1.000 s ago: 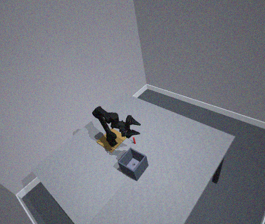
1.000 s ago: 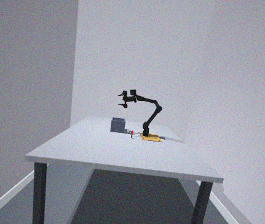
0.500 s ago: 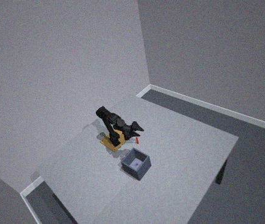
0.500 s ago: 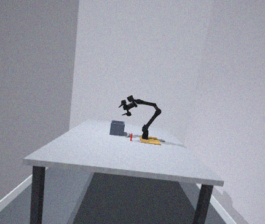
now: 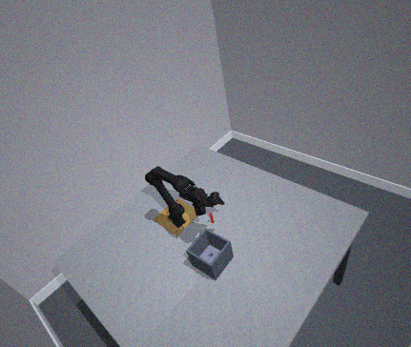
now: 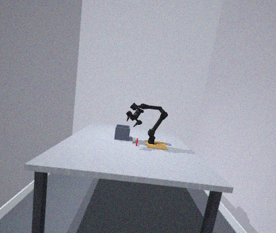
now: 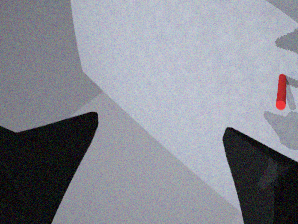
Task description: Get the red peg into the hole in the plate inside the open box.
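Right now the red peg is 170 mm below my gripper tip, 90 mm behind it and 10 mm to the right of it. From my gripper tip the other things lie so: light grey plate: 180 mm to the right, 170 mm below, 110 mm ahead.
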